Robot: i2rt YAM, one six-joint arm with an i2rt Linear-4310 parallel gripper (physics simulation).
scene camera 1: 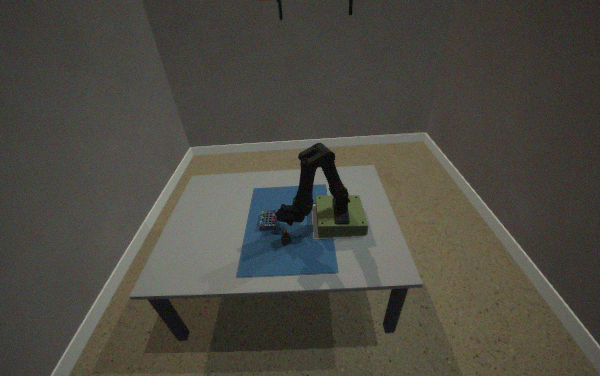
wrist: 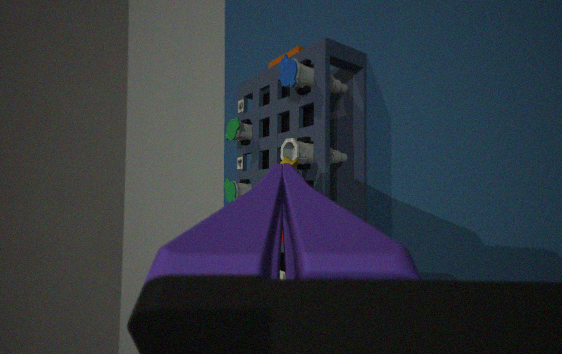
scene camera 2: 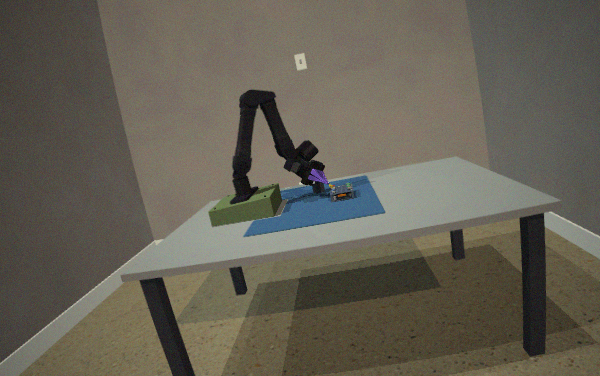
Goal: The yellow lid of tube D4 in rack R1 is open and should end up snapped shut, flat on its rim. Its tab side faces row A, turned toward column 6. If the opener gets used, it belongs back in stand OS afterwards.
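Places are measured from the arm's base along level axes (x ahead, y left, z up), in millimetres.
Where they show: gripper, fingertip midpoint: (scene camera 1: pixel 276 213) (wrist: pixel 282 176) (scene camera 2: pixel 328 183); arm's base at its link origin: (scene camera 1: pixel 340 210) (scene camera 2: pixel 245 195).
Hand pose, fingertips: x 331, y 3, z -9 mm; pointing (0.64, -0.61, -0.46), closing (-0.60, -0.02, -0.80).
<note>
Things, the pixels of their top centre, and the offset from my fingertips. "spot": a spot on its surface instead. Level surfaces: height alone.
- Rack R1 at its top centre: (wrist: pixel 233 165) (scene camera 2: pixel 339 182) (scene camera 1: pixel 268 213) 46 mm ahead, 6 mm right, 2 mm down
- open tube at a spot on its surface: (wrist: pixel 290 150) spot: 22 mm ahead, 14 mm right, 21 mm down
- yellow lid at its top centre: (wrist: pixel 276 165) 10 mm ahead, 5 mm right, 4 mm down
- blue-lidded tube at its top centre: (wrist: pixel 287 71) 19 mm ahead, 52 mm right, 16 mm down
- blue mat at its surface level: 58 mm down
- grey table at its surface level: 60 mm down
Rack R1 (scene camera 1: pixel 268 228) (scene camera 2: pixel 344 189) (wrist: pixel 322 120) is grey-blue and stands on the blue mat. In the wrist view an open tube (wrist: pixel 290 150) with a whitish rim stands in it. The yellow lid (wrist: pixel 288 161) hangs open beside the rim; its lower part is hidden behind the fingertips. My gripper (scene camera 2: pixel 328 184) (wrist: pixel 282 176) is shut and empty, its purple tips at the lid; whether they touch it I cannot tell. In scene camera 1 the fingers are hidden by the wrist. The dark stand OS (scene camera 1: pixel 285 239) (scene camera 2: pixel 318 188) is beside the rack, with an orange part on top.
Near the lid are a blue-lidded tube (wrist: pixel 288 71) and two green-lidded tubes (wrist: pixel 233 129) (wrist: pixel 230 190). A red bit shows between the fingers. The blue mat (scene camera 1: pixel 265 260) (scene camera 2: pixel 300 220) lies on the grey table (scene camera 1: pixel 200 225). The arm stands on a green base box (scene camera 1: pixel 357 215) (scene camera 2: pixel 250 210).
</note>
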